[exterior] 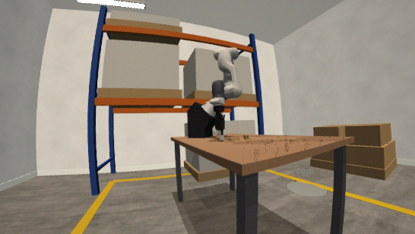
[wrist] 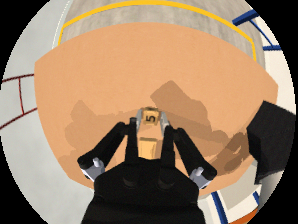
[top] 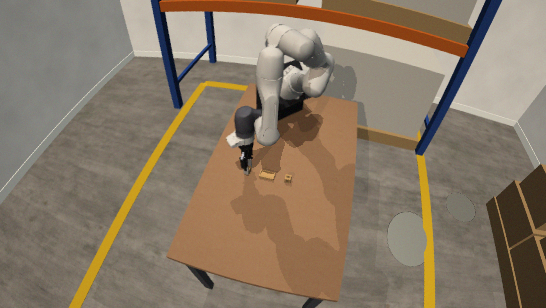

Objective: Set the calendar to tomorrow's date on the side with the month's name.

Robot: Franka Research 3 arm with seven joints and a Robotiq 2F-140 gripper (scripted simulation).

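My hand is 10 cm to the right of the wooden tray, 3 cm past it and 3 cm above it.
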